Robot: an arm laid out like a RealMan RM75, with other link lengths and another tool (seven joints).
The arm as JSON. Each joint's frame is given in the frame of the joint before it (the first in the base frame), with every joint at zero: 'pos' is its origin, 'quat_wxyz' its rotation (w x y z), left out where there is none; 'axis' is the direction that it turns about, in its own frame. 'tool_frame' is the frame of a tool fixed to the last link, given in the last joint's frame.
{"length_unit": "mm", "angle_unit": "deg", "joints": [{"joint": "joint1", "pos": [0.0, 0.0, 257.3], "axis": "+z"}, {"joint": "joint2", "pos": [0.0, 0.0, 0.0], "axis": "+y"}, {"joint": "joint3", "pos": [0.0, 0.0, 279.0], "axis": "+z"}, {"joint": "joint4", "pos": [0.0, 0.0, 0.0], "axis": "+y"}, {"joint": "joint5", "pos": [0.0, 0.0, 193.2], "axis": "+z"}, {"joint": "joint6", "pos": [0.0, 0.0, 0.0], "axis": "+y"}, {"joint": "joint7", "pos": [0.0, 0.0, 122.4], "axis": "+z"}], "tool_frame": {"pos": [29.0, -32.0, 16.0], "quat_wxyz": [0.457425, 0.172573, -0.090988, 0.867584]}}
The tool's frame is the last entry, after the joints.
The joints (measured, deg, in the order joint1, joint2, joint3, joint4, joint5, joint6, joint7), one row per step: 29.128, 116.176, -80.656, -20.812, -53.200, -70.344, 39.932; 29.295, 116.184, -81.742, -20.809, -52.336, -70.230, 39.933; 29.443, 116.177, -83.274, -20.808, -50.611, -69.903, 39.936; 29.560, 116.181, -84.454, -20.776, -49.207, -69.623, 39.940; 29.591, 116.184, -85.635, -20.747, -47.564, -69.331, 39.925; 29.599, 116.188, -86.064, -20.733, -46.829, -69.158, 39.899
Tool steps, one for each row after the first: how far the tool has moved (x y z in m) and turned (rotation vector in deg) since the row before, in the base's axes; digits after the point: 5 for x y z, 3 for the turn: -0.00197, 0.00017, -0.00176, -0.324, 0.093, 0.242; -0.00195, 0.00054, -0.00153, -0.118, 0.384, -0.068; -0.00136, 0.00041, -0.00120, -0.067, 0.337, -0.138; -0.00084, 0.00026, -0.00081, 0.076, 0.489, -0.321; -0.00017, 0.00028, -0.00009, 0.128, 0.228, -0.218
